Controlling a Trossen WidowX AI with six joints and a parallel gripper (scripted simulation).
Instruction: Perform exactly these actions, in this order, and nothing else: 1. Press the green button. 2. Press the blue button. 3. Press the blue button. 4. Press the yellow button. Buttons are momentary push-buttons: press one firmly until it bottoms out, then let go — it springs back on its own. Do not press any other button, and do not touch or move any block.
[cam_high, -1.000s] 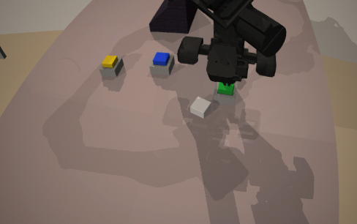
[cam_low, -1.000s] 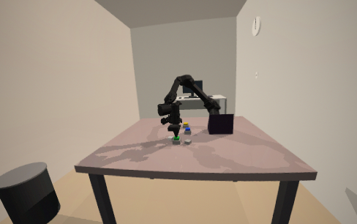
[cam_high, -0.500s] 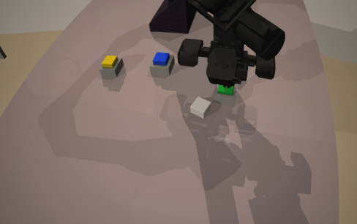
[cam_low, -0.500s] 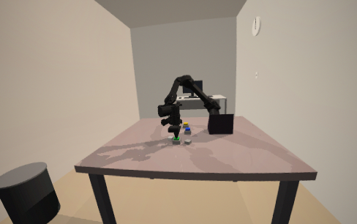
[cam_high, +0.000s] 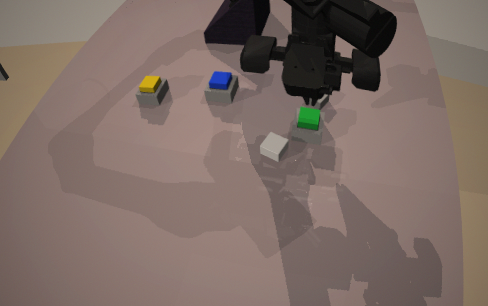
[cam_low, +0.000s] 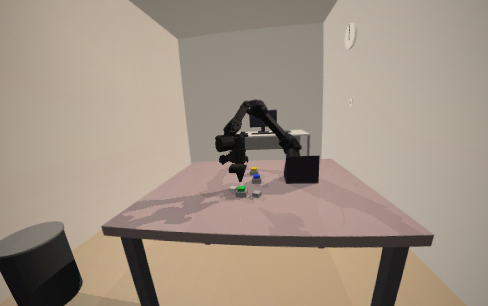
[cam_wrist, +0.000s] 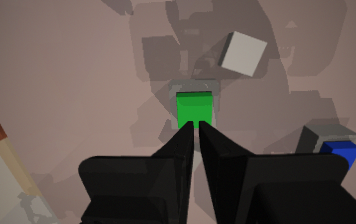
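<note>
Right now my gripper tip is 30 mm above the green button. From my gripper tip the other things lie so: white block 60 mm below, 50 mm to the right, 40 mm ahead; then blue button 150 mm to the right, 80 mm behind, 30 mm below; then grey block 70 mm behind, 60 mm below, 20 mm to the left.
</note>
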